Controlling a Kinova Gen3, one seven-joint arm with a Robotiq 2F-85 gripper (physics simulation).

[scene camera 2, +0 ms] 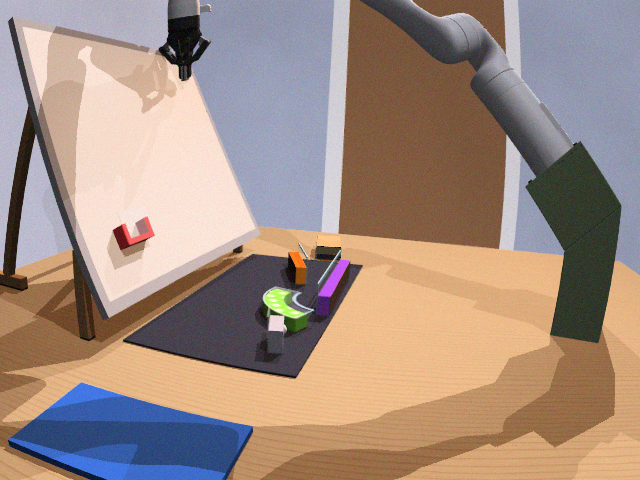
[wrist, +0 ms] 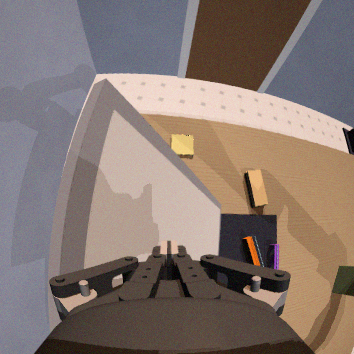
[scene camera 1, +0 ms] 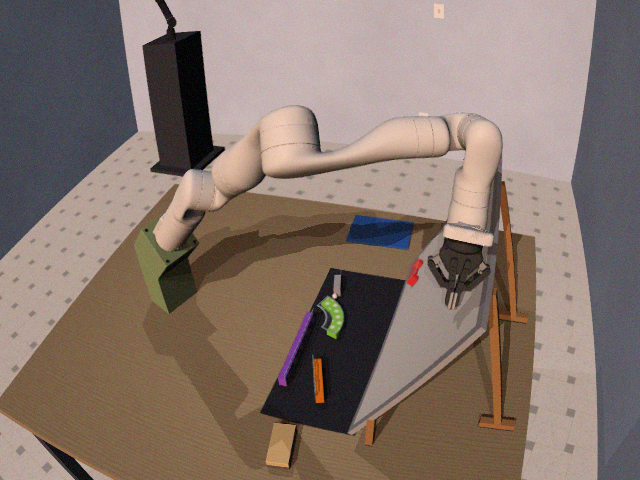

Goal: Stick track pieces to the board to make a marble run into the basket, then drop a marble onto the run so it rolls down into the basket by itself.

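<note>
My gripper is shut and empty, in front of the upper part of the tilted board. The red basket is on the board's lower part, at the end near the blue panel. A long purple track, a short orange track and a curved green track with pale dots lie on the black mat. The small pale marble is at the end of a grey block.
A blue panel lies on the table behind the mat in scene camera 1. A tan block stands past the mat's other end. Wooden legs hold up the board. A yellow block shows in the wrist view.
</note>
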